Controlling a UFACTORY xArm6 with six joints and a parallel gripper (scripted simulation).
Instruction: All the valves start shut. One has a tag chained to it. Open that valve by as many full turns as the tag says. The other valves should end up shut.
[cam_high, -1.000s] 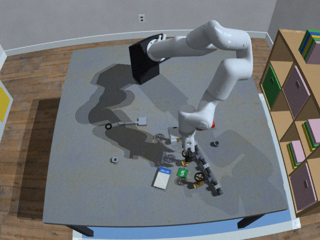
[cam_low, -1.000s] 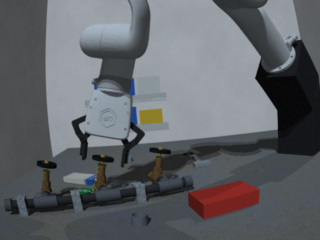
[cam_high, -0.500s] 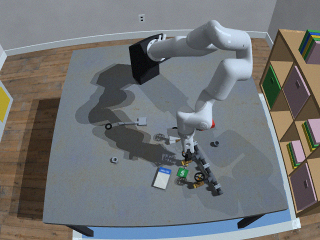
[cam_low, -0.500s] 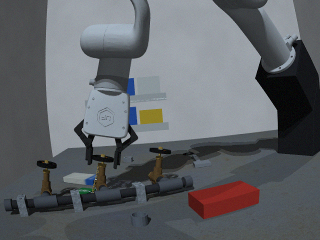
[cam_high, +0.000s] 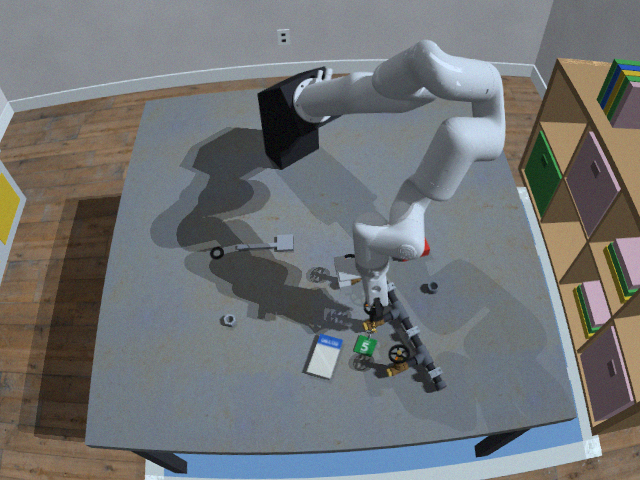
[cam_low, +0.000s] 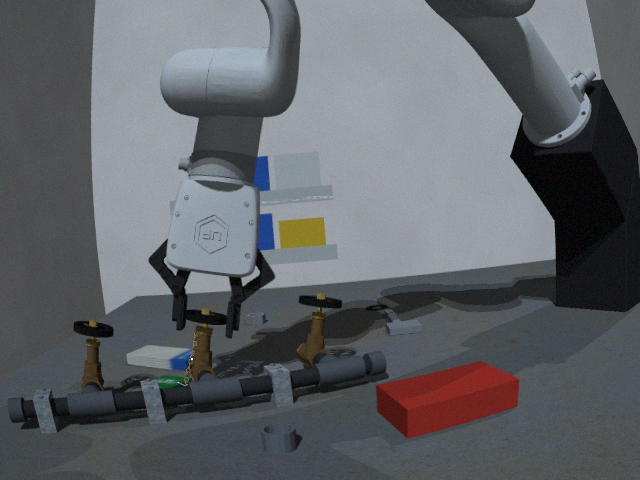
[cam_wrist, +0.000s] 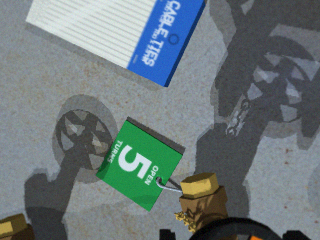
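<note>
Now: the green tag 60 mm ahead of my hand and 90 mm below it. The rest, counted from my hand: notepad 130 mm ahead, 90 mm to the right, 80 mm below; grey flat tool 160 mm behind, 320 mm to the right, 80 mm below; red block 270 mm behind, 50 mm to the left, 70 mm below.
</note>
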